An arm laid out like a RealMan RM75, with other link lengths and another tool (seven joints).
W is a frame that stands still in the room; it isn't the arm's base.
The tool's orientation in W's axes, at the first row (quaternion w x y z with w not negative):
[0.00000, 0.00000, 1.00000, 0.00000]
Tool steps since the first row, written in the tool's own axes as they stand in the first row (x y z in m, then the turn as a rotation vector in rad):
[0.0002, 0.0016, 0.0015, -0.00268, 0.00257, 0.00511]
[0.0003, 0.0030, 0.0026, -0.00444, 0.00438, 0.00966]
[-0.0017, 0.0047, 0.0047, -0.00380, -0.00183, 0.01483]
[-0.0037, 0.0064, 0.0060, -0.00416, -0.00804, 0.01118]
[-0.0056, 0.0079, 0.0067, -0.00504, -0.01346, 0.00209]
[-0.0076, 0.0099, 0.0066, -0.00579, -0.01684, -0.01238]
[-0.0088, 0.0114, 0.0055, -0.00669, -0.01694, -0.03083]
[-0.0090, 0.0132, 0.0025, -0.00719, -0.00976, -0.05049]
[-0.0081, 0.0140, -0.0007, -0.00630, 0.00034, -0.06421]
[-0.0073, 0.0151, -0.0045, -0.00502, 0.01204, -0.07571]
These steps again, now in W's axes. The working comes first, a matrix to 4 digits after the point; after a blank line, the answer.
The tool's axes in the first row as the columns of a matrix, in W's axes (used below as rounded here):
[-1.0000, 0.0000, 0.0000]
[0.0000, 1.0000, 0.0000]
[0.0000, 0.0000, -1.0000]

[-0.0002, 0.0016, -0.0015, 0.00268, 0.00257, -0.00511]
[-0.0003, 0.0030, -0.0026, 0.00444, 0.00438, -0.00966]
[0.0017, 0.0047, -0.0047, 0.00380, -0.00183, -0.01483]
[0.0037, 0.0064, -0.0060, 0.00416, -0.00804, -0.01118]
[0.0056, 0.0079, -0.0067, 0.00504, -0.01346, -0.00209]
[0.0076, 0.0099, -0.0066, 0.00579, -0.01684, 0.01238]
[0.0088, 0.0114, -0.0055, 0.00669, -0.01694, 0.03083]
[0.0090, 0.0132, -0.0025, 0.00719, -0.00976, 0.05049]
[0.0081, 0.0140, 0.0007, 0.00630, 0.00034, 0.06421]
[0.0073, 0.0151, 0.0045, 0.00502, 0.01204, 0.07571]

